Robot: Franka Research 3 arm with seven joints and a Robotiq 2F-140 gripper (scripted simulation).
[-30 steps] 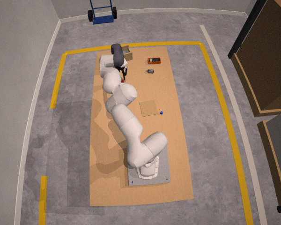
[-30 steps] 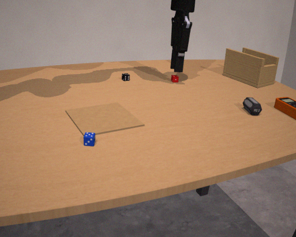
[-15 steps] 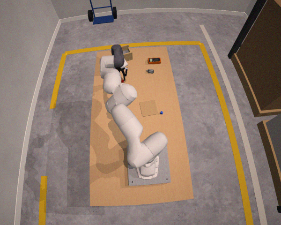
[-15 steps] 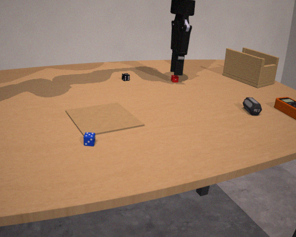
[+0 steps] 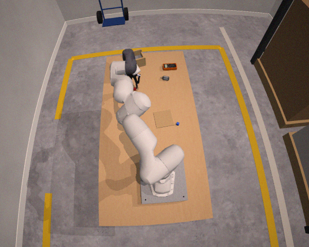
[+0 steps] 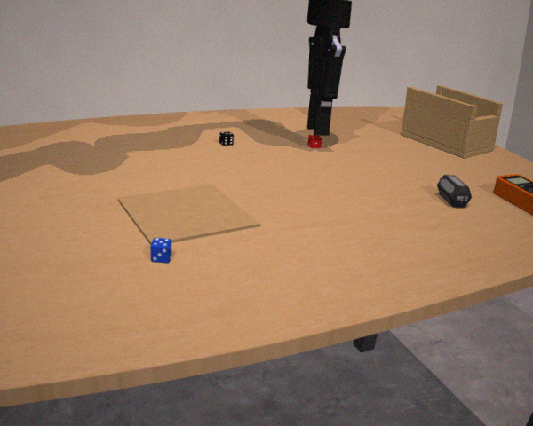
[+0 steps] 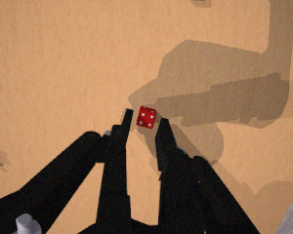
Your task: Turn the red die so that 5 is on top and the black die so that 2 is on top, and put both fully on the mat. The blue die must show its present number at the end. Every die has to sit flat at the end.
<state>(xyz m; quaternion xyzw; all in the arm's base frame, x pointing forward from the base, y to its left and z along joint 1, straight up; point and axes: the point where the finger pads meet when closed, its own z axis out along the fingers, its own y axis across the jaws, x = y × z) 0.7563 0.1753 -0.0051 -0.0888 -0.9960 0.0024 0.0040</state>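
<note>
Right now the red die is 5 cm below my hand. From my hand the other things lie so: dark grey device 27 cm to the right, 10 cm ahead, 4 cm below; then black die 16 cm behind, 5 cm below, 4 cm to the left; then wooden box 32 cm ahead, 1 cm to the right, 1 cm below.
</note>
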